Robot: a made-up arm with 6 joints. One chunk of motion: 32 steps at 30 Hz.
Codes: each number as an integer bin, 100 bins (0 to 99) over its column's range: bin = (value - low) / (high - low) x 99, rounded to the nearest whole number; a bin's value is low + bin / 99 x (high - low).
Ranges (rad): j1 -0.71..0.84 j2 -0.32..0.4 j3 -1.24..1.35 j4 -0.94..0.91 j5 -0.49..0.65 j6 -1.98..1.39
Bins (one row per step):
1: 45 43 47 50 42 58
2: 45 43 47 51 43 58
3: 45 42 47 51 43 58
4: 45 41 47 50 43 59
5: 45 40 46 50 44 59
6: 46 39 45 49 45 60
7: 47 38 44 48 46 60
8: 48 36 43 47 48 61
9: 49 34 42 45 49 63
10: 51 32 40 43 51 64
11: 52 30 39 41 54 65
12: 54 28 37 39 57 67
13: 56 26 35 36 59 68
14: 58 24 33 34 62 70
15: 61 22 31 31 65 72
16: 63 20 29 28 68 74
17: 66 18 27 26 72 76
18: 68 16 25 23 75 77
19: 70 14 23 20 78 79
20: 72 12 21 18 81 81
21: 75 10 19 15 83 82
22: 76 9 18 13 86 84
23: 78 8 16 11 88 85
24: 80 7 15 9 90 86
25: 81 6 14 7 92 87
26: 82 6 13 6 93 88
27: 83 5 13 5 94 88
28: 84 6 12 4 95 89
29: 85 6 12 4 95 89
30: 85 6 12 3 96 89
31: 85 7 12 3 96 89
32: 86 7 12 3 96 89
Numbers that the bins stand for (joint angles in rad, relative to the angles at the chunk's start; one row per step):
1: -0.0055 -0.0073 -0.0104 -0.0057 -0.0064 -0.0057
2: -0.0055 -0.0073 -0.0104 0.0130 0.0052 -0.0057
3: -0.0055 -0.0145 -0.0104 0.0130 0.0052 -0.0057
4: -0.0055 -0.0218 -0.0104 -0.0057 0.0052 0.0284
5: -0.0055 -0.0291 -0.0366 -0.0057 0.0167 0.0284
6: 0.0102 -0.0364 -0.0627 -0.0243 0.0282 0.0624
7: 0.0259 -0.0436 -0.0889 -0.0430 0.0397 0.0624
8: 0.0415 -0.0582 -0.1151 -0.0617 0.0627 0.0965
9: 0.0572 -0.0727 -0.1412 -0.0991 0.0742 0.1645
10: 0.0885 -0.0873 -0.1935 -0.1365 0.0973 0.1986
11: 0.1041 -0.1018 -0.2197 -0.1738 0.1318 0.2326
12: 0.1355 -0.1164 -0.2720 -0.2112 0.1664 0.3007
13: 0.1668 -0.1309 -0.3243 -0.2673 0.1894 0.3347
14: 0.1981 -0.1455 -0.3767 -0.3046 0.2239 0.4028
15: 0.2451 -0.1600 -0.4290 -0.3607 0.2585 0.4709
16: 0.2764 -0.1745 -0.4813 -0.4168 0.2930 0.5390
17: 0.3233 -0.1891 -0.5336 -0.4541 0.3391 0.6071
18: 0.3546 -0.2036 -0.5860 -0.5102 0.3736 0.6411
19: 0.3860 -0.2182 -0.6383 -0.5663 0.4082 0.7092
20: 0.4173 -0.2327 -0.6906 -0.6036 0.4427 0.7773
21: 0.4642 -0.2473 -0.7429 -0.6597 0.4658 0.8113
22: 0.4799 -0.2545 -0.7691 -0.6971 0.5003 0.8794
23: 0.5112 -0.2618 -0.8214 -0.7344 0.5233 0.9134
24: 0.5425 -0.2691 -0.8476 -0.7718 0.5464 0.9475
25: 0.5582 -0.2764 -0.8737 -0.8092 0.5694 0.9815
26: 0.5738 -0.2764 -0.8999 -0.8279 0.5809 1.0156
27: 0.5895 -0.2836 -0.8999 -0.8466 0.5924 1.0156
28: 0.6052 -0.2764 -0.9261 -0.8653 0.6039 1.0496
29: 0.6208 -0.2764 -0.9261 -0.8653 0.6039 1.0496
30: 0.6208 -0.2764 -0.9261 -0.8839 0.6155 1.0496
31: 0.6208 -0.2691 -0.9261 -0.8839 0.6155 1.0496
32: 0.6365 -0.2691 -0.9261 -0.8839 0.6155 1.0496

